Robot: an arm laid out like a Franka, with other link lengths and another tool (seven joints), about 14 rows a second.
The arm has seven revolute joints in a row. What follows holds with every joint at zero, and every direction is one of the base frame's. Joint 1 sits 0.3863 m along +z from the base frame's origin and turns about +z. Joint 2 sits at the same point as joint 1 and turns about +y. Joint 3 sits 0.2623 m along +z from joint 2 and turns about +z. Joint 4 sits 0.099 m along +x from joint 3 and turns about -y. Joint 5 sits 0.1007 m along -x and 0.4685 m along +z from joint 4 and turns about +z. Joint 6 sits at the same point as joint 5 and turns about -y. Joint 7 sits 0.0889 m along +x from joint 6 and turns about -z. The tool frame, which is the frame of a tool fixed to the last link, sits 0.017 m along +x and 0.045 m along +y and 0.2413 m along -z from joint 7; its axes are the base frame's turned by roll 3.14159, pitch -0.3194 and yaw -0.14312 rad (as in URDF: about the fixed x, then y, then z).
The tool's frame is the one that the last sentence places.
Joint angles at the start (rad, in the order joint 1, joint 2, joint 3, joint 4, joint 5, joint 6, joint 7):
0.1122 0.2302 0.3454 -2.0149 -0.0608 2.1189 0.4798
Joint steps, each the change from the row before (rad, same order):
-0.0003 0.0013 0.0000 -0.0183 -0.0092 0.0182 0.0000
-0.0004 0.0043 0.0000 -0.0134 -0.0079 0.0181 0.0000
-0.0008 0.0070 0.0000 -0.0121 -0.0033 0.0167 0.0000
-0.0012 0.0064 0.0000 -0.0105 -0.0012 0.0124 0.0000
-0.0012 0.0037 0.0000 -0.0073 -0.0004 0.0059 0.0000
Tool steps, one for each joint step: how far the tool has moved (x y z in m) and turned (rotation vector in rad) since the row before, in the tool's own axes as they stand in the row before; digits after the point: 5 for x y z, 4 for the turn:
-0.00518 0.00244 0.00809 -0.0041 0.0029 -0.0073
-0.00394 0.00140 0.00751 -0.0015 0.0032 -0.0056
-0.00481 0.00107 0.00826 0.0000 -0.0018 -0.0021
-0.00476 0.00134 0.00737 -0.0005 -0.0044 -0.0005
-0.00356 0.00145 0.00485 -0.0015 -0.0048 -0.0001

